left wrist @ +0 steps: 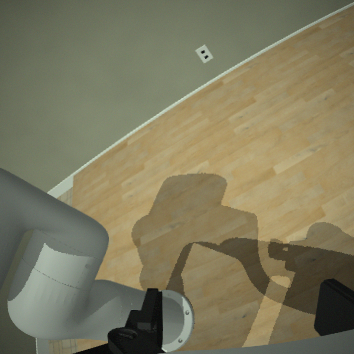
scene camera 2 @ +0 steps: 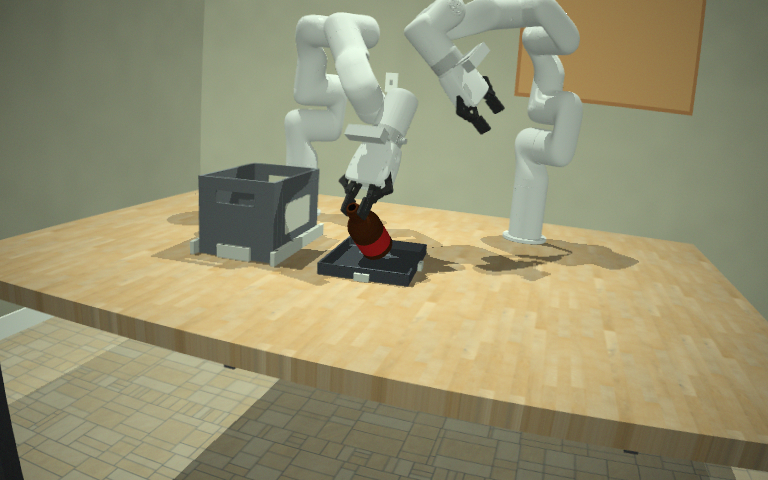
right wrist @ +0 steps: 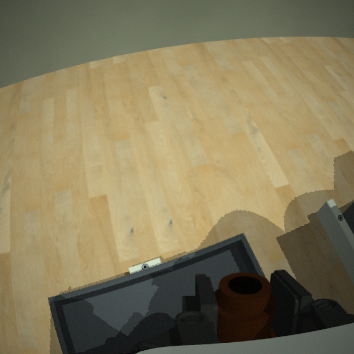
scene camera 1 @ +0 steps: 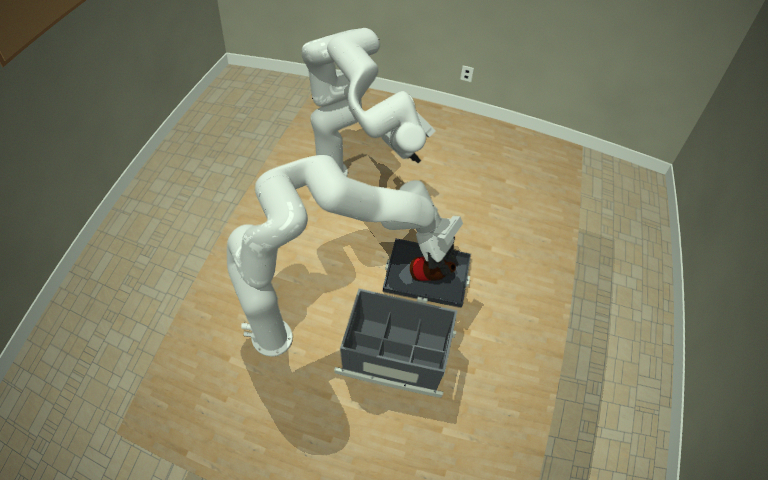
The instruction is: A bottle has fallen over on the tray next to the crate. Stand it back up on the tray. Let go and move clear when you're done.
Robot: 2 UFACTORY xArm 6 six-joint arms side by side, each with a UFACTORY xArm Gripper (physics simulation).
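Places are measured from the left arm's base along level axes (x ahead, y left, z up), in millimetres.
Pixels of known places: left gripper, fingertip midpoint: point(left wrist: 243, 311) point(scene camera 2: 493, 121); right gripper, fingertip midpoint: point(scene camera 2: 352, 215) point(right wrist: 238, 297) point(scene camera 1: 451, 269); left arm's base, origin of the base link: point(left wrist: 165, 320) point(scene camera 2: 524, 238); right arm's base, origin of the base link: point(scene camera 1: 272, 337).
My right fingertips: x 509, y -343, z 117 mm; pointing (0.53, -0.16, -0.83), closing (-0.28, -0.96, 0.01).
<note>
Ahead of a thing's pixels: the offset from my right fingertips to its top centre. Level surfaces: height alone.
The brown bottle with a red label point(scene camera 1: 420, 269) point(scene camera 2: 370, 234) point(right wrist: 244, 320) is tilted, well off upright. Its mouth points up and to the left in scene camera 2, and its base is low inside the dark tray @(dx -68, dy +37, dz -91 mm) point(scene camera 1: 453, 291) point(scene camera 2: 334, 271) point(right wrist: 120, 295). Whether the base touches the tray floor I cannot tell. My right gripper point(scene camera 1: 440, 264) point(scene camera 2: 355, 211) point(right wrist: 238, 297) is shut on the bottle's neck, one finger on each side. My left gripper point(scene camera 2: 489, 117) point(left wrist: 243, 312) is open and empty, high above the table and away from the tray.
The dark grey crate @(dx -84, dy -259, dz +58 mm) point(scene camera 1: 396, 362) point(scene camera 2: 235, 226) with divided compartments stands next to the tray, below it in scene camera 1 and left of it in scene camera 2. Light rails point(scene camera 1: 387, 382) point(scene camera 2: 297, 244) run along its base. The wooden table @(dz -117 mm) point(scene camera 1: 509, 339) point(scene camera 2: 509, 328) bears both arm bases.
</note>
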